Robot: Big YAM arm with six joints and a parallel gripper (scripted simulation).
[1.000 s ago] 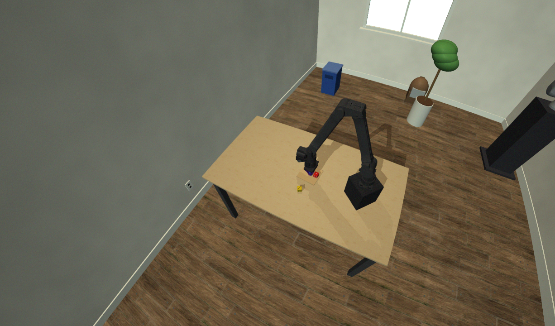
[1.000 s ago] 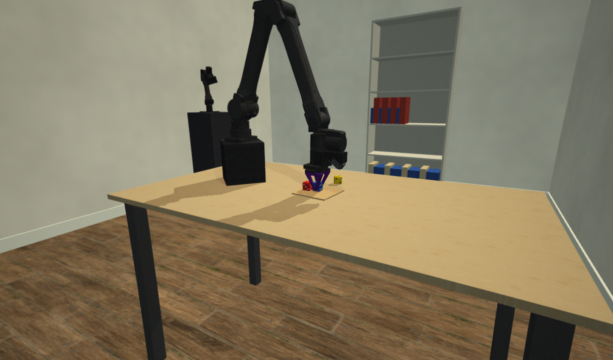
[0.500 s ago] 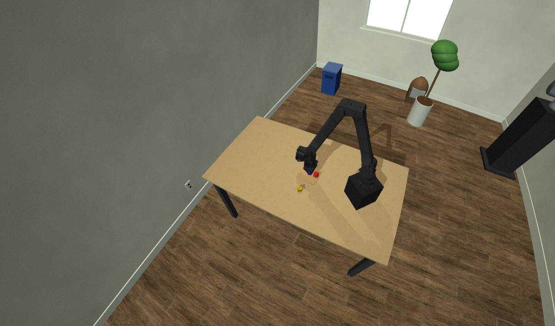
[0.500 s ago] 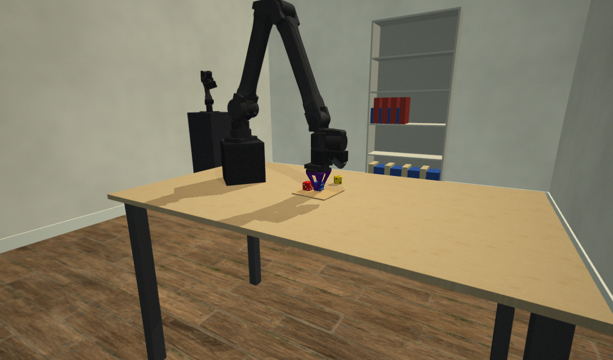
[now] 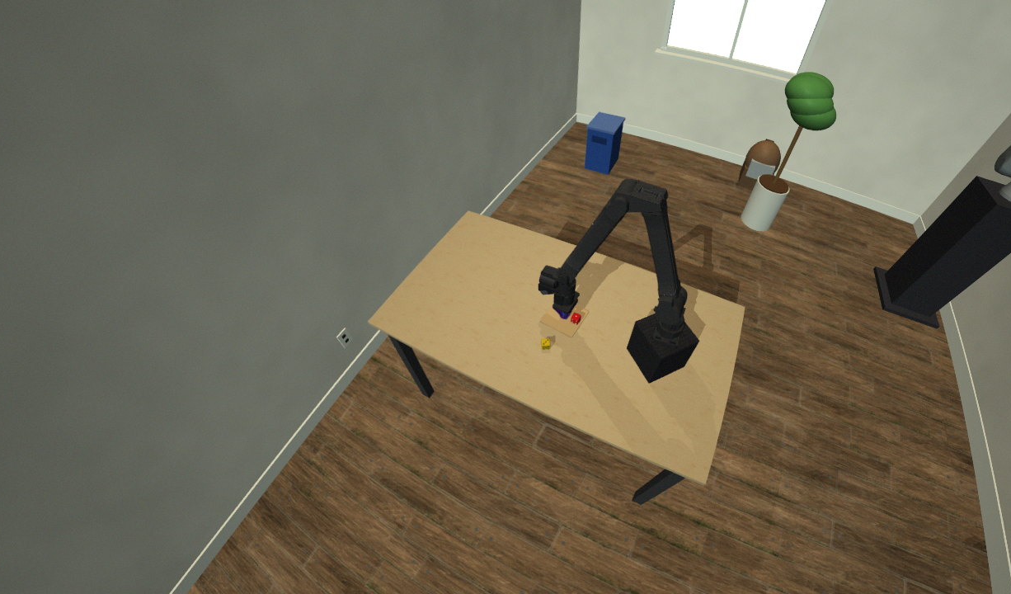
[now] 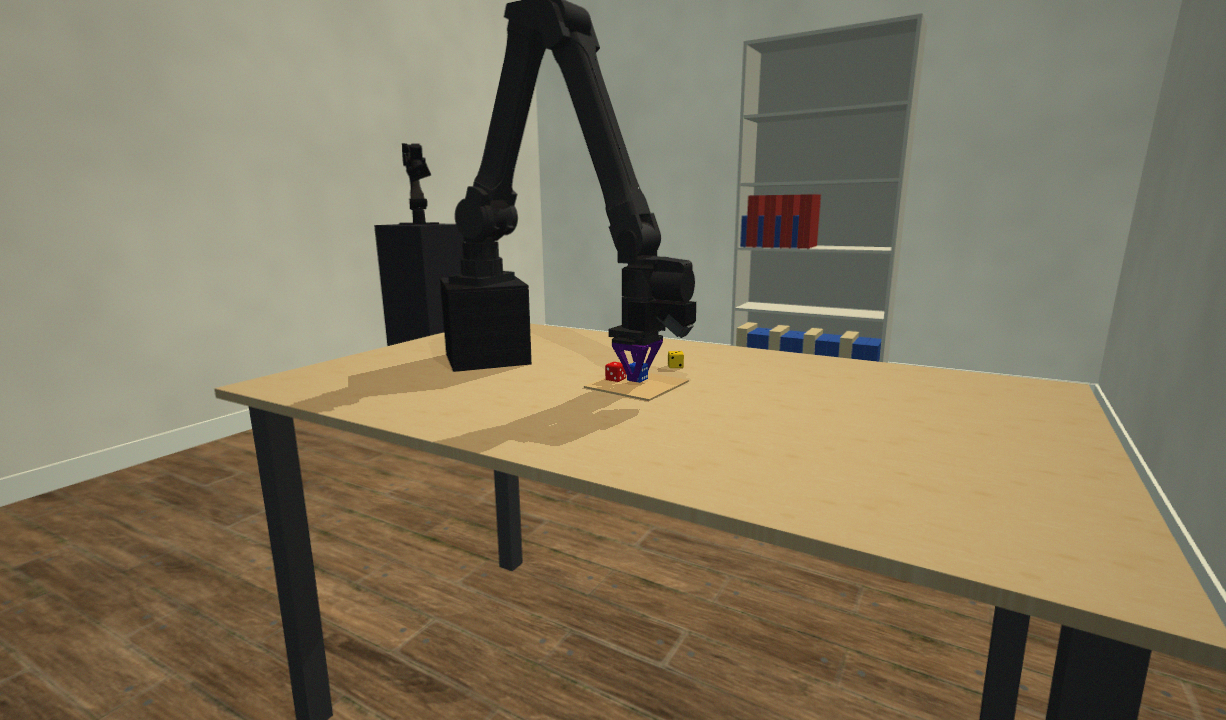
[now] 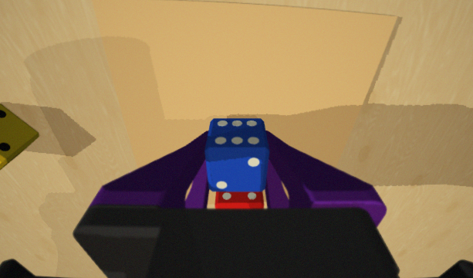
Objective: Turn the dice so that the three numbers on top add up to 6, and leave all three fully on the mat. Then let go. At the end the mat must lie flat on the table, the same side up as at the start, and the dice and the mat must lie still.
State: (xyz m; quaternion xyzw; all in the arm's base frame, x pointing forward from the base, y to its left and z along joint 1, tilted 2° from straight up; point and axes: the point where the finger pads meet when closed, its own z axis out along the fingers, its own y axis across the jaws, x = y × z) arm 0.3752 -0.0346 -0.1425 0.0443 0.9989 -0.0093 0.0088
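Now: the blue die 1 cm above my hand. Also, from my hand: red die: 5 cm behind; then yellow die: 2 cm ahead, 15 cm to the left; then tan mat: 2 cm below.
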